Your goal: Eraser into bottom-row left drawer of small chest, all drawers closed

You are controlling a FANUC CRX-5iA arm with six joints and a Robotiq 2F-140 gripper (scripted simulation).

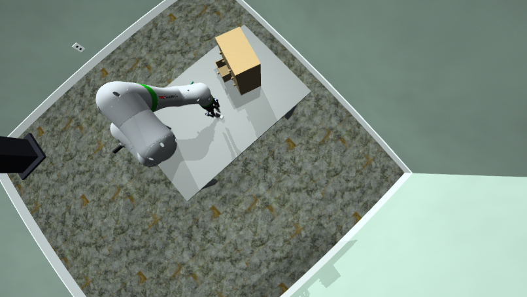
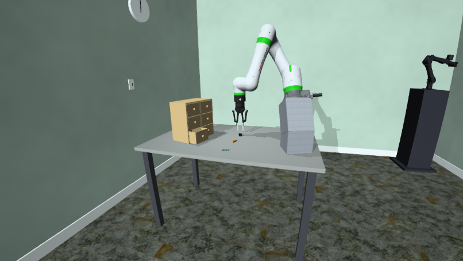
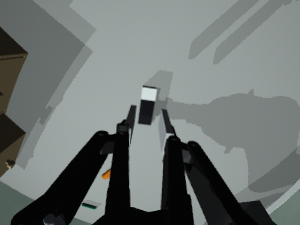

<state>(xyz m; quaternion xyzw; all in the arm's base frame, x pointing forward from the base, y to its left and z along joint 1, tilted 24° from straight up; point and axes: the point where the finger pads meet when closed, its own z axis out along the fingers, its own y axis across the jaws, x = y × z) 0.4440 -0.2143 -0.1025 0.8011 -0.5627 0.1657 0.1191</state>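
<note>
The eraser lies 70 mm below my hand and 10 mm to the right of it. The rest, counted from my hand: green stick: 360 mm to the left, 70 mm below, 20 mm ahead; then orange stick: 180 mm to the left, 70 mm below.
</note>
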